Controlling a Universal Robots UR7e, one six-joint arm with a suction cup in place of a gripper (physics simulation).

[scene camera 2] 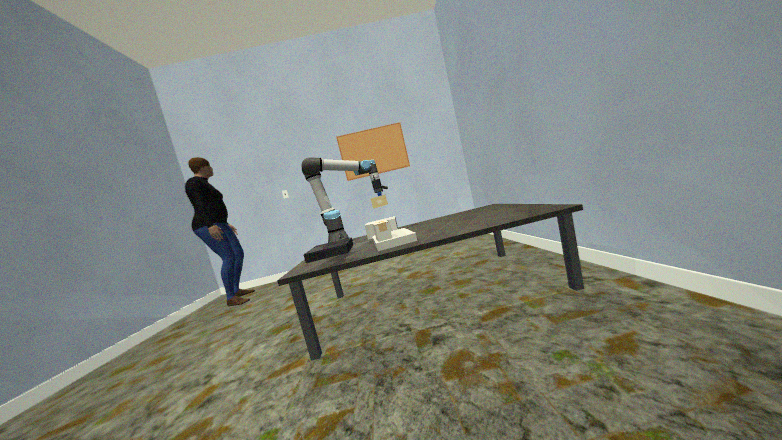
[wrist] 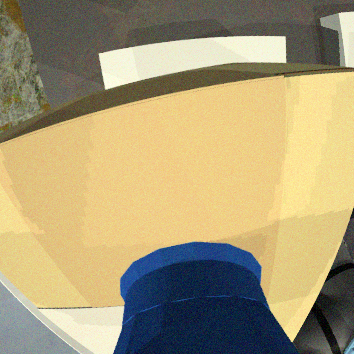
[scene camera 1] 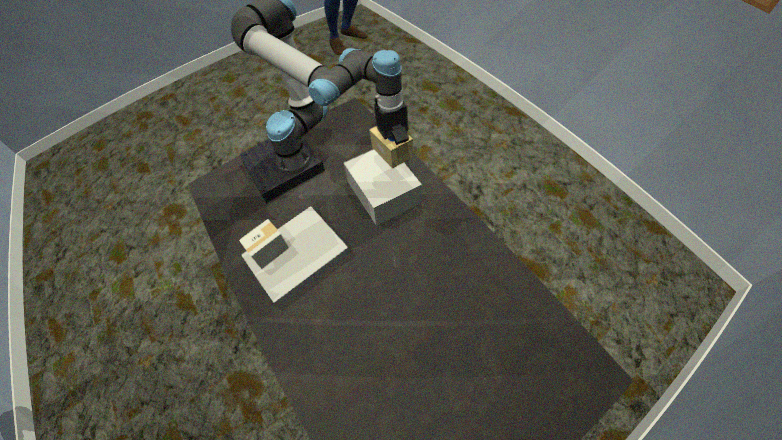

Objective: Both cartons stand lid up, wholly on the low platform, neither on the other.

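Observation:
My suction cup is on the top of a tan carton and holds it, about level, in the air over the taller white block. Scene camera 2 shows a gap between this carton and the block. Part of a white label shows beside the cup in the wrist view. The second carton, with a white and tan top and a small dark print, stands at the left end of the low white platform. I cannot tell whether its upper face is the lid.
The two white blocks stand apart on the dark table. The arm's black base is behind the low platform. A person stands on the floor beyond the table.

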